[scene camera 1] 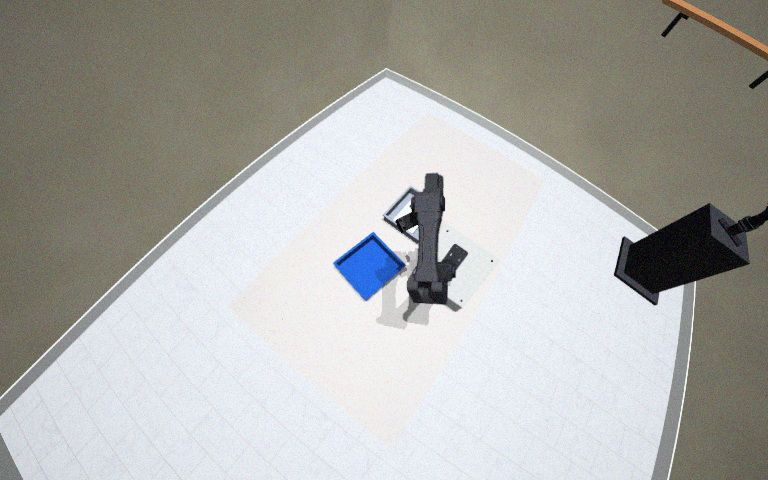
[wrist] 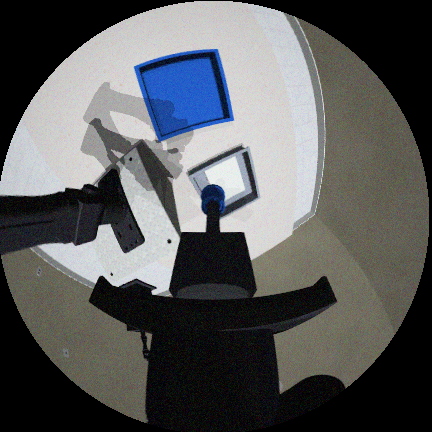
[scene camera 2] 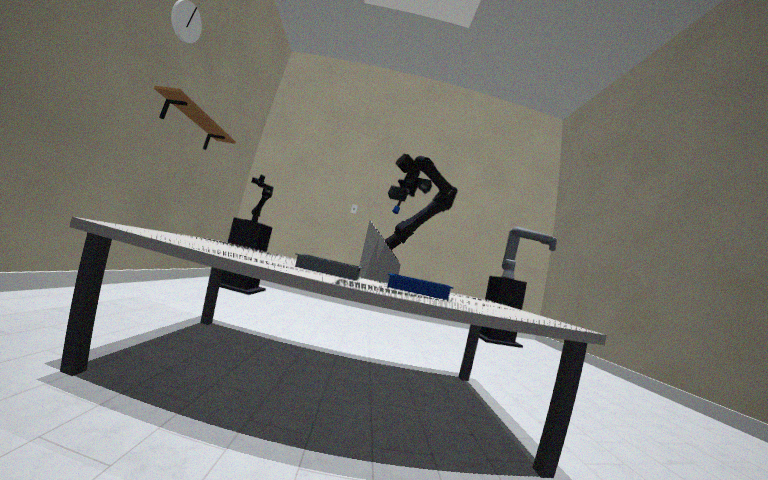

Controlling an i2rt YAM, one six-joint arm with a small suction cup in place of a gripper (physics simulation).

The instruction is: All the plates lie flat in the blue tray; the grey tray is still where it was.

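Places are measured from the arm's base along level axes (x up, y left, z back), in millimetres.
Pixels of known places: hand, tool point: (wrist: pixel 212 194) (scene camera 2: pixel 395 212); arm's base, link origin: (scene camera 1: pixel 447 266) (wrist: pixel 118 209) (scene camera 2: pixel 385 246).
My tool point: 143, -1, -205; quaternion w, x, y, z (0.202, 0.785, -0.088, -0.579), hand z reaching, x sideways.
For each thing: its top centre in the pictures, then the offset to it from my tool point, as dx, dy, dz.
- grey tray, top centre: (wrist: pixel 230 188) (scene camera 2: pixel 332 260) (scene camera 1: pixel 414 211) -268, -212, -81
- white square plate, top centre: (wrist: pixel 226 180) (scene camera 1: pixel 411 216) -291, -188, -83
- blue tray, top centre: (wrist: pixel 186 88) (scene camera 2: pixel 420 279) (scene camera 1: pixel 369 264) -268, +154, -84
My suction cup (scene camera 2: pixel 395 209) (wrist: pixel 213 196) is blue and points down, well above the table, with nothing on it; I count it as open. In the wrist view it overlaps the near edge of the grey tray (scene camera 2: pixel 328 266) (wrist: pixel 200 180). A white square plate (wrist: pixel 230 175) lies in that tray; whether more lie under it cannot be told. In scene camera 1 the arm partly covers the grey tray (scene camera 1: pixel 398 202). The blue tray (scene camera 1: pixel 362 268) (scene camera 2: pixel 420 286) (wrist: pixel 185 95) stands beside it, and no plate shows in it.
The arm's pale wedge-shaped mount (scene camera 1: pixel 475 274) (scene camera 2: pixel 378 257) (wrist: pixel 155 220) stands close to both trays. The arm's shadow falls across part of the blue tray. Two smaller arms stand on black pedestals (scene camera 2: pixel 249 233) (scene camera 2: pixel 505 291) beyond the table (scene camera 2: pixel 169 247). A wooden shelf (scene camera 2: pixel 195 113) hangs on the wall.
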